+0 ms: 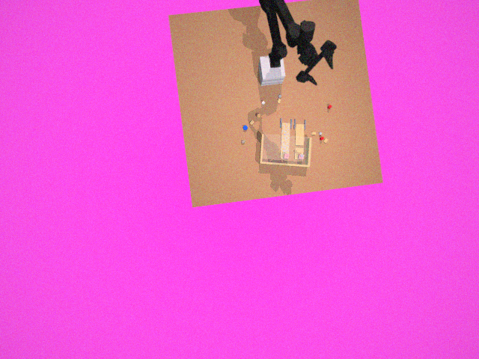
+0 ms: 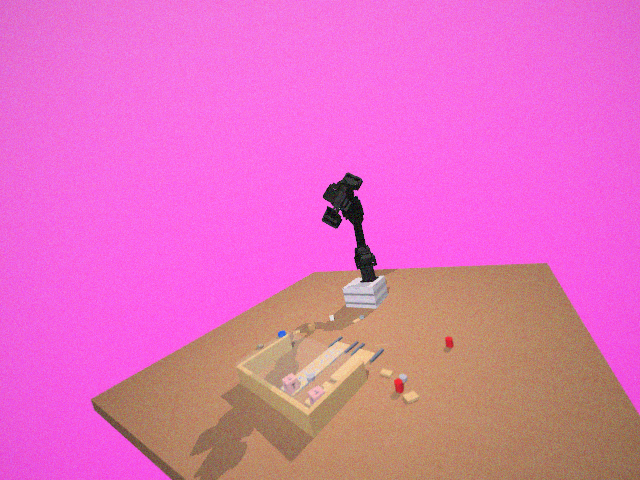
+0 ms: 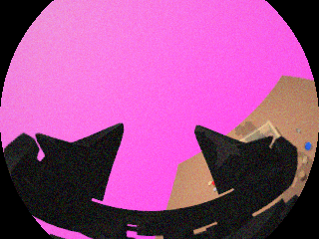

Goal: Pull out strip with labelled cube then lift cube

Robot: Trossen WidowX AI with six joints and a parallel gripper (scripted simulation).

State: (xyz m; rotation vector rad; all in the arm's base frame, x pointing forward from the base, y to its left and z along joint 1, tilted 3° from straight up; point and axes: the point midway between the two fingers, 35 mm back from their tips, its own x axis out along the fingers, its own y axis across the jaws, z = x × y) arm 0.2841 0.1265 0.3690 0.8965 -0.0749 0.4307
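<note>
My gripper tip is now 14 cm short of the plain tan strip, 4 cm to the right of it and 48 cm above it.
</note>
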